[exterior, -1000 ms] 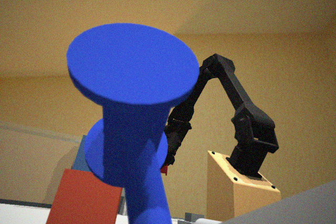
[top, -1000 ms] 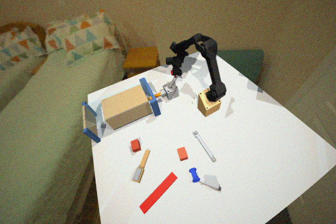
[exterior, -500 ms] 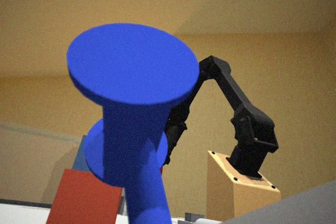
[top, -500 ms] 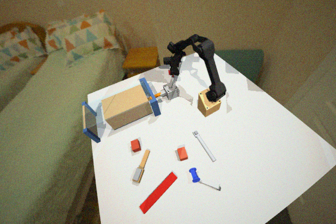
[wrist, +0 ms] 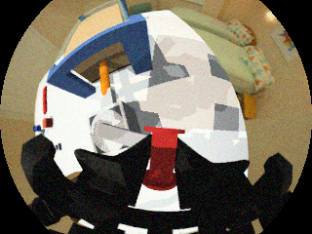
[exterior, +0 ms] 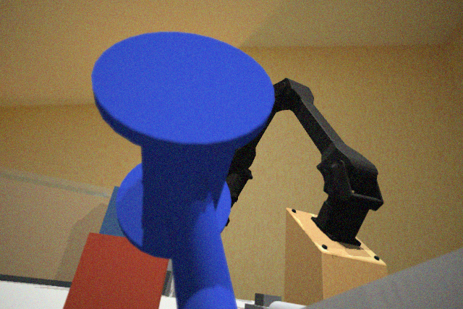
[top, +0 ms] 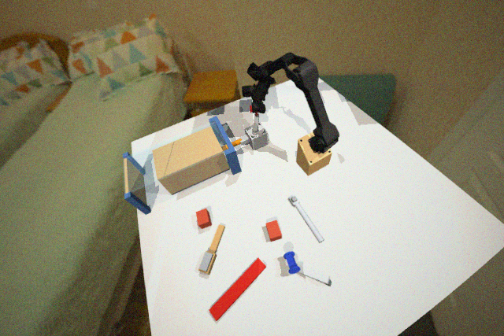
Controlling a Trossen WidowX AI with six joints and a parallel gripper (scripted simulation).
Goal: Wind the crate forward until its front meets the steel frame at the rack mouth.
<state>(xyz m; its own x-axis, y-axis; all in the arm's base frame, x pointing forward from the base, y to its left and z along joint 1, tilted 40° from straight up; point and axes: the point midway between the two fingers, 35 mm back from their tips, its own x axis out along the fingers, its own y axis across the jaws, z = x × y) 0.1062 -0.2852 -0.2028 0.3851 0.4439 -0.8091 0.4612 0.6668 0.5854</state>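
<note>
The grey crank arm lies 40 mm to the left of my gripper tip, 30 mm below it and 10 mm ahead of it. The rest, counted from my gripper tip: grey winch: 100 mm below, 80 mm to the left, 30 mm ahead; then winch drum: 100 mm below, 90 mm to the left, 40 mm ahead; then red grip: 10 mm to the left, 10 mm behind.
</note>
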